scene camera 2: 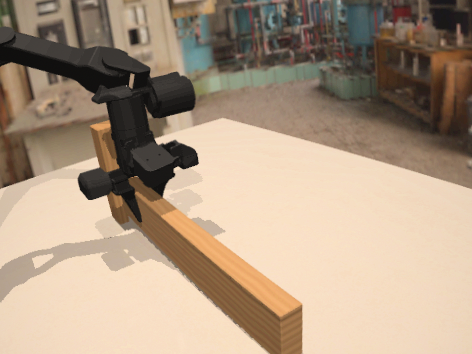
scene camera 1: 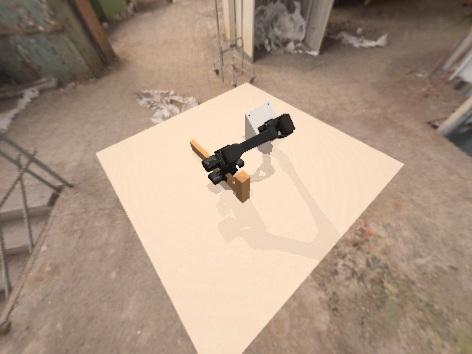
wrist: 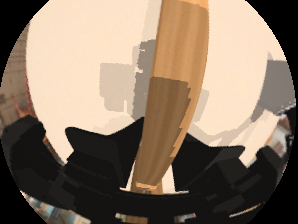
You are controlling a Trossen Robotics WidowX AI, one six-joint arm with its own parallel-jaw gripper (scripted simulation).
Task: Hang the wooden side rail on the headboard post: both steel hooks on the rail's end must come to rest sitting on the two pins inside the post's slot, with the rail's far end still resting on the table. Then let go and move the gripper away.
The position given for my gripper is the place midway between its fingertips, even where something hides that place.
In view: my gripper [scene camera 2: 148,218], a wooden side rail [scene camera 2: 263,309] and a headboard post [scene camera 2: 101,132].
My gripper is seen too in the wrist view [wrist: 155,121].
